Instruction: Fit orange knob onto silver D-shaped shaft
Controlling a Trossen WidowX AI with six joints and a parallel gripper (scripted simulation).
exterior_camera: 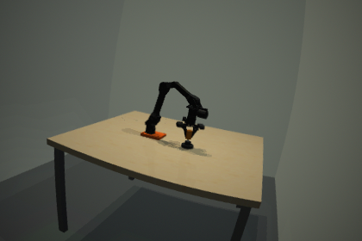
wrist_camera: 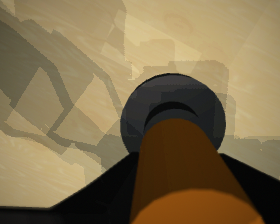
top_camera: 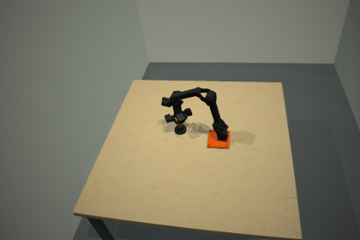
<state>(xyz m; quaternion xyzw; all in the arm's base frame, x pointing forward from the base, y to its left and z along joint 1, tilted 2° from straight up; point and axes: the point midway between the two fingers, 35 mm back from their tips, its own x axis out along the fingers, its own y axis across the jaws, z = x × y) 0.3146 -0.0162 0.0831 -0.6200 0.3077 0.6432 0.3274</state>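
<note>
My gripper tip is now 3 cm below the orange knob. From my gripper tip the other things lie so: round dark pedestal 4 cm below.
</note>
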